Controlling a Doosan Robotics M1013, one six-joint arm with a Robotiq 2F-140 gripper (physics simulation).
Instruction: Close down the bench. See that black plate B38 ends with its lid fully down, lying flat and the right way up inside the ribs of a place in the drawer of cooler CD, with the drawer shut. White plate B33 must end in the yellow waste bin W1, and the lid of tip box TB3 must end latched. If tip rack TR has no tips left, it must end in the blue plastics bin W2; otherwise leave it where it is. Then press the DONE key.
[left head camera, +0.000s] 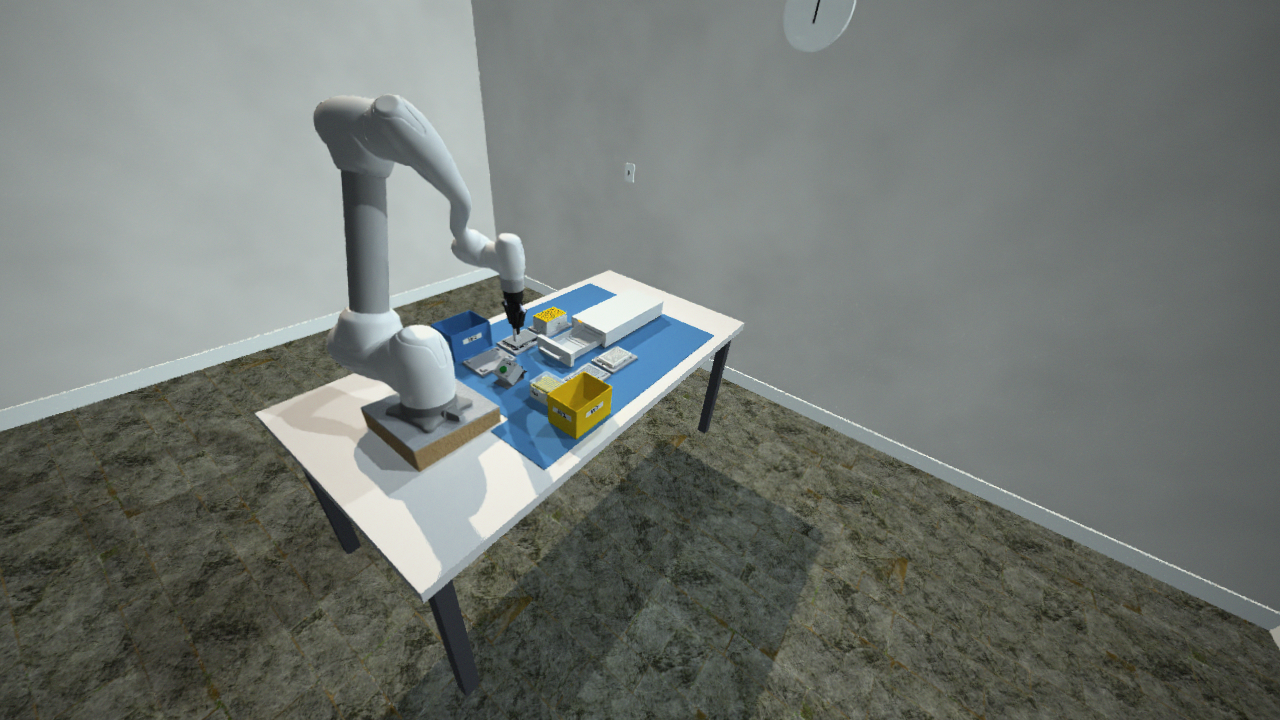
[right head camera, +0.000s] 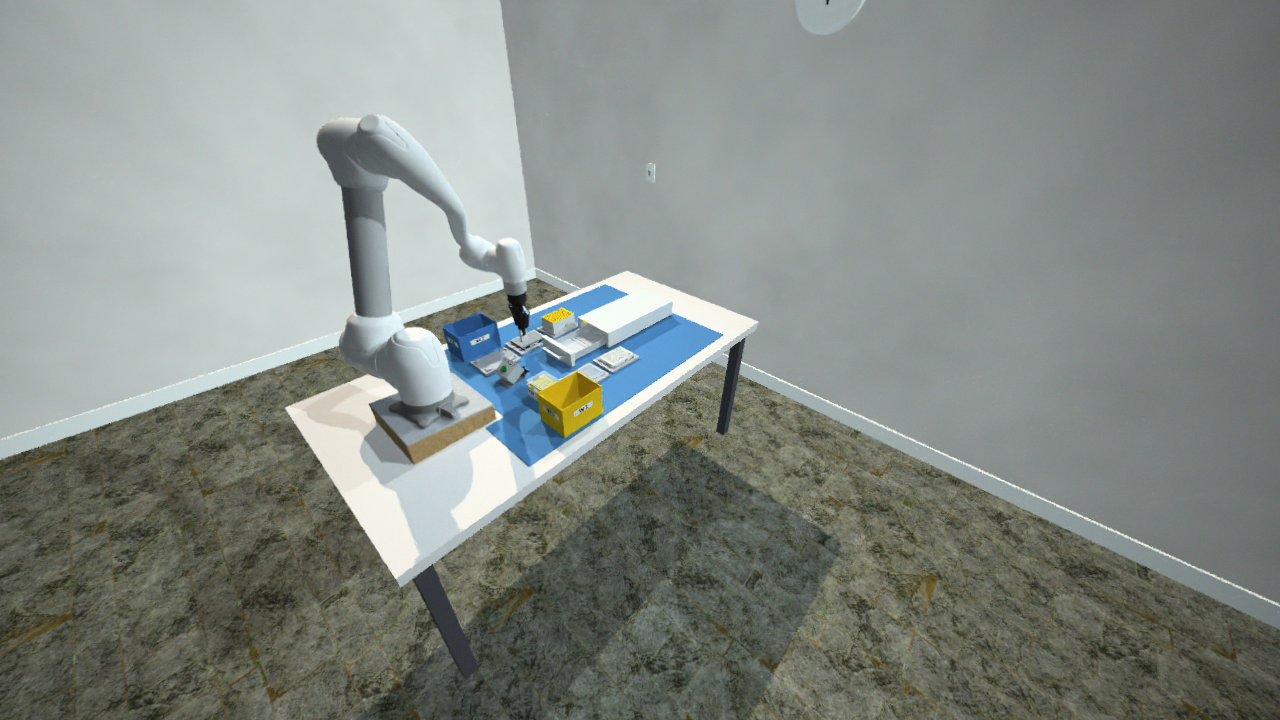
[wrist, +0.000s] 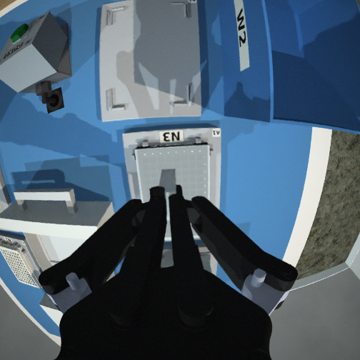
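Pixels of known places: gripper, fingertip midpoint: (left head camera: 517, 340) (right head camera: 524, 340); arm's base, origin of the base link: (left head camera: 430, 409) (right head camera: 430, 406).
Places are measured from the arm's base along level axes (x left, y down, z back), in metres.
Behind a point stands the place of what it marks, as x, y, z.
Note:
My gripper (left head camera: 515, 334) {0.084, 0.042, -0.521} (right head camera: 522, 337) {0.084, 0.042, -0.521} (wrist: 168, 179) is shut and empty, with its tips over a pale-lidded plate (wrist: 191, 172) on nest N3 (wrist: 215, 175). The plate's label is not readable; contact is unclear. The cooler (left head camera: 626, 316) {-0.248, -0.013, -0.884} (right head camera: 633, 315) {-0.247, -0.014, -0.896} has its drawer (left head camera: 552, 354) {-0.115, 0.025, -0.491} (right head camera: 557, 352) {-0.108, 0.033, -0.519} (wrist: 55, 216) open. A white plate (left head camera: 614, 359) {-0.329, 0.045, -0.622} (right head camera: 617, 359) {-0.338, 0.044, -0.627} lies in front of the cooler. A box with yellow tips (left head camera: 549, 316) {0.047, -0.002, -0.701} (right head camera: 558, 317) {0.040, -0.003, -0.706} stands behind the drawer. The yellow bin (left head camera: 568, 413) {-0.392, -0.023, -0.182} (right head camera: 571, 409) {-0.434, -0.032, -0.213} and blue bin W2 (left head camera: 450, 342) {0.210, -0.021, -0.294} (right head camera: 460, 342) {0.201, -0.027, -0.297} (wrist: 245, 95) stand apart. The green DONE key (left head camera: 503, 368) {-0.043, 0.000, -0.288} (wrist: 20, 32) is on a grey box.
A grey tray (left head camera: 477, 360) {0.131, 0.058, -0.337} (wrist: 116, 65) with corner brackets lies between nest N3 and the robot's base, beside the blue bin. A pale yellowish box (left head camera: 543, 385) {-0.223, 0.001, -0.283} (right head camera: 538, 383) {-0.218, 0.001, -0.288} stands behind the yellow bin. The blue mat (left head camera: 666, 344) {-0.455, 0.070, -0.893} (right head camera: 675, 344) {-0.470, 0.070, -0.900} lies under these things.

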